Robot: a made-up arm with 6 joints.
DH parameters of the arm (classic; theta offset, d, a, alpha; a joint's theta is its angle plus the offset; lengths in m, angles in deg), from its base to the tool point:
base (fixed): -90 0 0.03 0
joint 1: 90 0.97 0.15 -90
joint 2: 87.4 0 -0.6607 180
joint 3: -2.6 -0.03 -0.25 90
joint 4: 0 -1.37 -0.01 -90
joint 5: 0 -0.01 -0.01 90
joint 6: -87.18 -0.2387 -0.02 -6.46
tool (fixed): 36.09 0.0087 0 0
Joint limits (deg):
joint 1: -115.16..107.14
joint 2: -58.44..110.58
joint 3: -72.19..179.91
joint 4: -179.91..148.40
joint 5: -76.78..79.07
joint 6: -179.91..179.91
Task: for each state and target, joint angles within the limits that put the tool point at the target. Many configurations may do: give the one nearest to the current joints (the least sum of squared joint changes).
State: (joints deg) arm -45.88 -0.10 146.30 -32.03 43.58 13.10
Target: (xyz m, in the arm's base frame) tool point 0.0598 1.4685 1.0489
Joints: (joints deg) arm -94.56 -13.05 172.39 -25.50 46.90 13.52
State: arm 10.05 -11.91 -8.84 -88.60 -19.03 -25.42
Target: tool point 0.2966 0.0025 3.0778
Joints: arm -2.64 -28.48 35.44 -88.86 -6.97 -24.78
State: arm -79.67 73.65 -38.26 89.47 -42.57 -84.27
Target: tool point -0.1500 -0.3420 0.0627
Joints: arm -84.05 43.73 -66.38 81.72 -75.24 -85.25
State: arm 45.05 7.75 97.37 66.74 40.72 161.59
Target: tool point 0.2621 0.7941 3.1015
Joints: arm 60.72 22.48 84.82 66.00 31.85 162.19
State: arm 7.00 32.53 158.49 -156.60 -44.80 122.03
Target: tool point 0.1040 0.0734 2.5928
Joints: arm 6.34 74.43 174.07 -153.08 -60.17 122.46
